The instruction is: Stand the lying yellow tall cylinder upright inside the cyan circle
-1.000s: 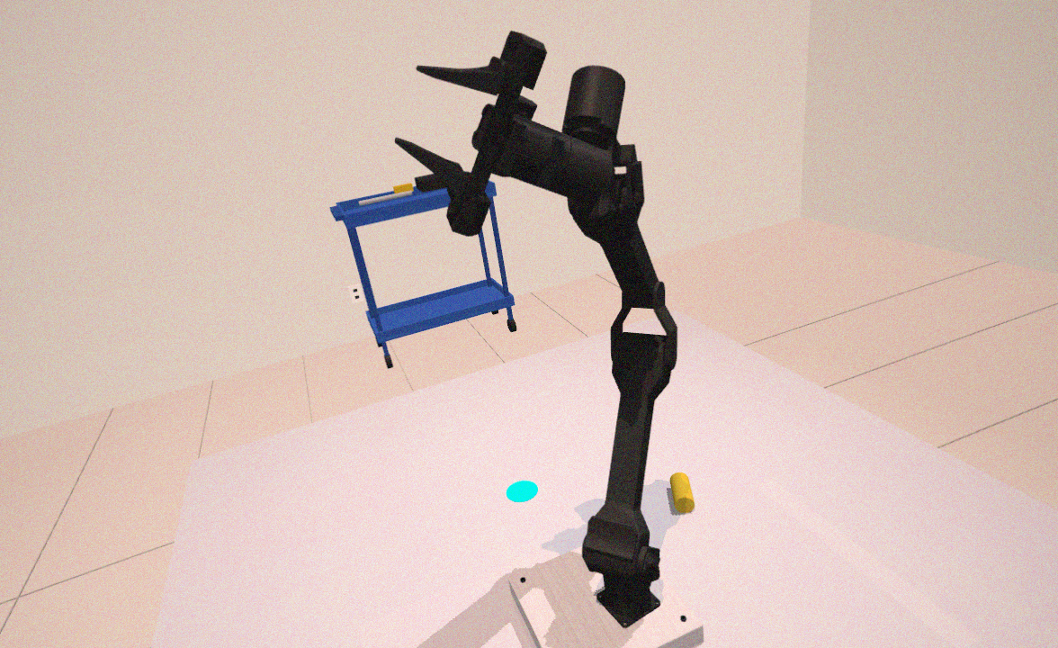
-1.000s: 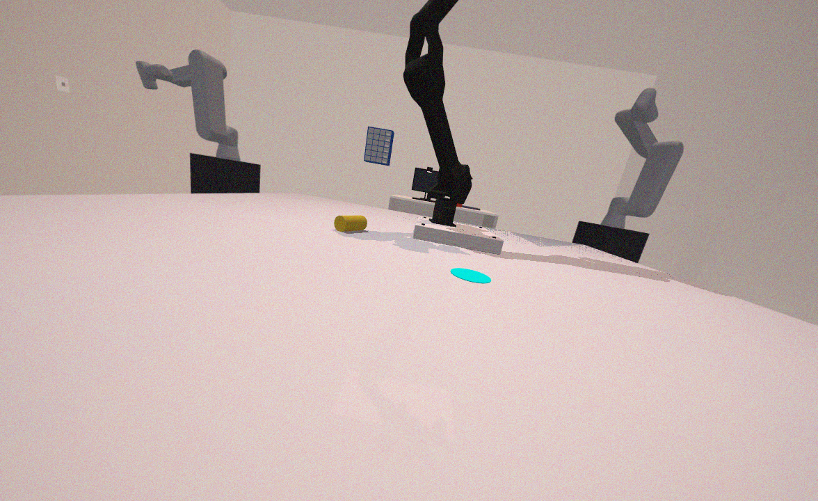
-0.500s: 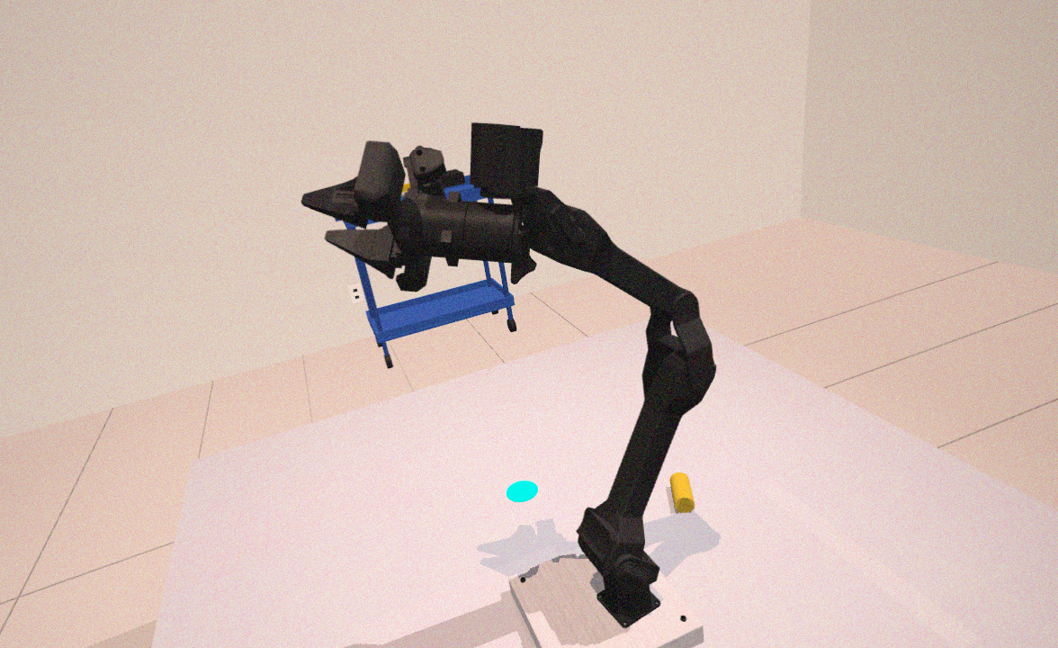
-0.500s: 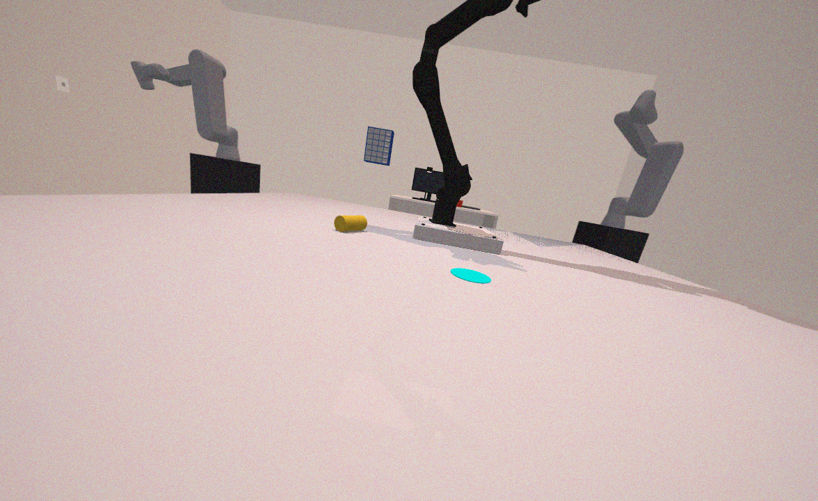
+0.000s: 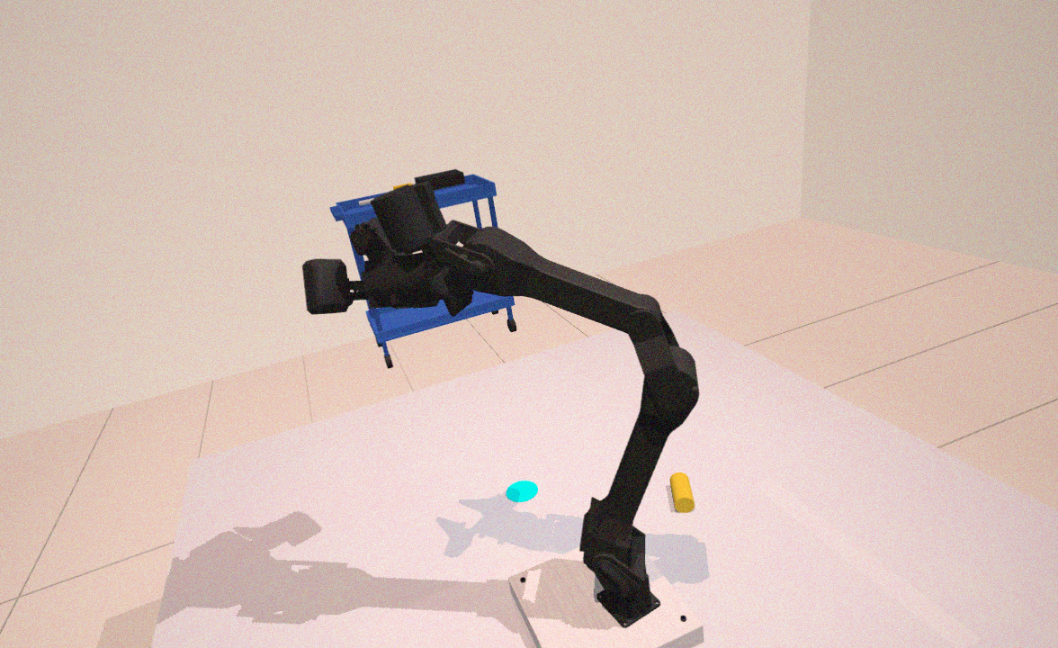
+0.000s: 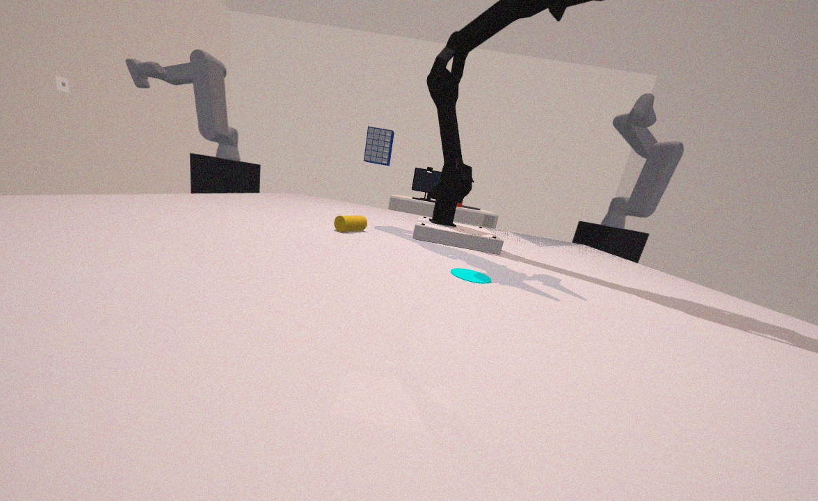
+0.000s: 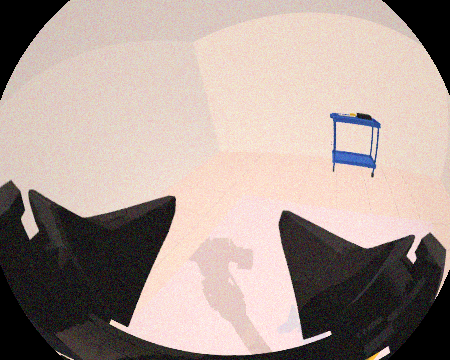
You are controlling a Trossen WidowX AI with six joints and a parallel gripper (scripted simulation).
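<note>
Now: the yellow tall cylinder 470 mm below my gripper tip, 440 mm to the right of it and 150 mm behind it. Also, from my gripper tip: cyan circle 490 mm below, 230 mm to the right, 50 mm ahead.
</note>
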